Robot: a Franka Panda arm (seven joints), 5 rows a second.
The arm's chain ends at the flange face. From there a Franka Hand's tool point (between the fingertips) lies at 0.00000 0.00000 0.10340 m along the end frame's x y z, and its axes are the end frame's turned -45 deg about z.
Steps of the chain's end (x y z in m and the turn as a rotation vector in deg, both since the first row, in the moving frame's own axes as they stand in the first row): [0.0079 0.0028 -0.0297 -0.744 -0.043 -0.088]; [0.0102 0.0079 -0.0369 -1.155 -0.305 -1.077]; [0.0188 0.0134 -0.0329 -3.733 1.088 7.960]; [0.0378 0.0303 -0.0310 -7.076 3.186 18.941]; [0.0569 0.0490 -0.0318 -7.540 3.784 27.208]
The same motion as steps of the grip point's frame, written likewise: [0.0026 0.0085 -0.0297 -0.496 -0.556 -0.088]; [-0.0002 0.0139 -0.0369 -0.601 -1.032 -1.077]; [0.0000 0.0287 -0.0331 -3.409 -1.870 7.960]; [-0.0017 0.0602 -0.0319 -7.256 -2.751 18.941]; [-0.0024 0.0876 -0.0329 -8.007 -2.656 27.208]
